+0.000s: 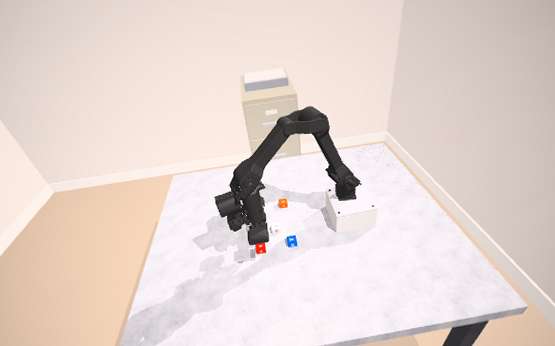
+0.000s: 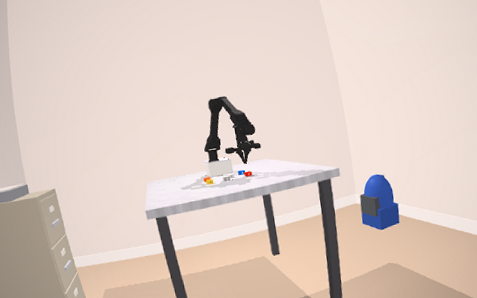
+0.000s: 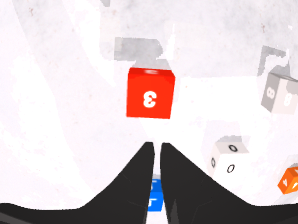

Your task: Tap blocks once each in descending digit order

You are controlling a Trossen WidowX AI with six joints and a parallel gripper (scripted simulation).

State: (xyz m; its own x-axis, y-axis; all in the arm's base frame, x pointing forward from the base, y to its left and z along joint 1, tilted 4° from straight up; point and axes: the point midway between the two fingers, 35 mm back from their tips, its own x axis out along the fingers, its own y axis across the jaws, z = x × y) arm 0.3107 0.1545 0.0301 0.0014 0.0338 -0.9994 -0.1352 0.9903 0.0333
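My gripper tip is now 10 mm short of the red block and 50 mm above it. The rest, counted from my gripper tip: yellow block (40 mm ahead, 210 mm to the right, 50 mm below); then orange block (70 mm behind, 220 mm to the right, 50 mm below); then blue block (100 mm behind, 20 mm to the right, 50 mm below).
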